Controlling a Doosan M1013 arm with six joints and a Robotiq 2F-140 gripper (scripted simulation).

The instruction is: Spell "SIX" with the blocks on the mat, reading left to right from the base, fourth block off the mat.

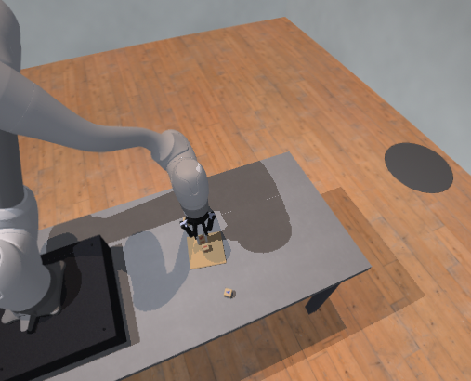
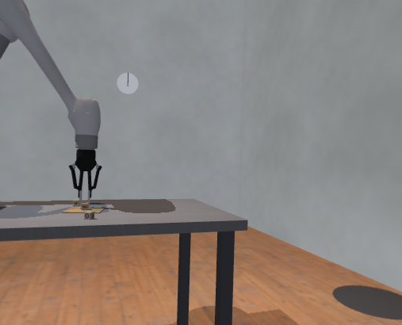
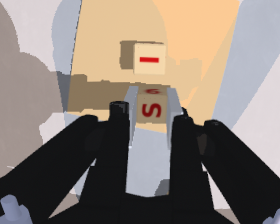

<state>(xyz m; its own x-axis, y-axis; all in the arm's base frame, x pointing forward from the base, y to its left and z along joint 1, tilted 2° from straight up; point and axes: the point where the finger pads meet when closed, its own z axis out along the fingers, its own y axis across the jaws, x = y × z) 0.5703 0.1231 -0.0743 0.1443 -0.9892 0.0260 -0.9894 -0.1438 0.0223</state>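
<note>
Right now the tan mat is 1 cm ahead of my hand, 4 cm to the right of it and 4 cm below it. From my hand the other things lie so: block: 5 cm behind, 10 cm to the left, 3 cm below.
</note>
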